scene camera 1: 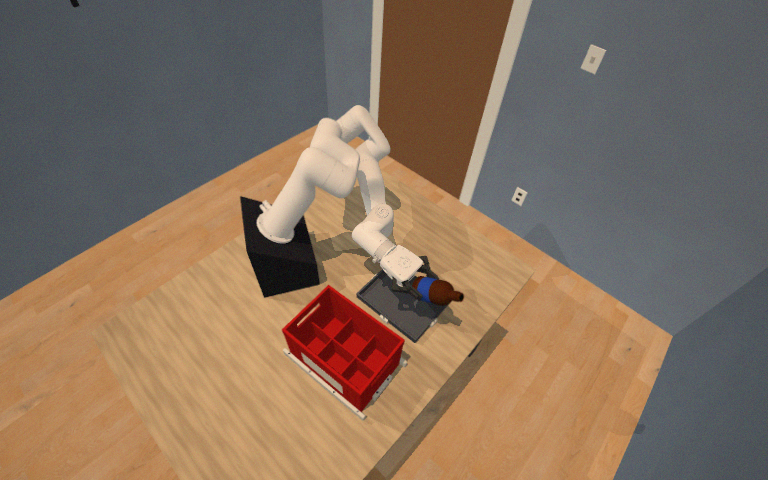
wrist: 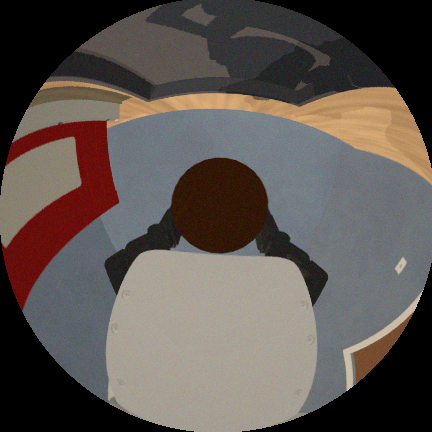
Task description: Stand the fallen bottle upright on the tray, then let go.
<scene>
In view: the gripper point(scene camera 1: 429, 289) and a brown bottle point(scene camera 1: 435, 291).
The brown bottle also shows in the wrist view point(wrist: 219, 205). The gripper shows as well in the wrist view point(wrist: 219, 210).
</scene>
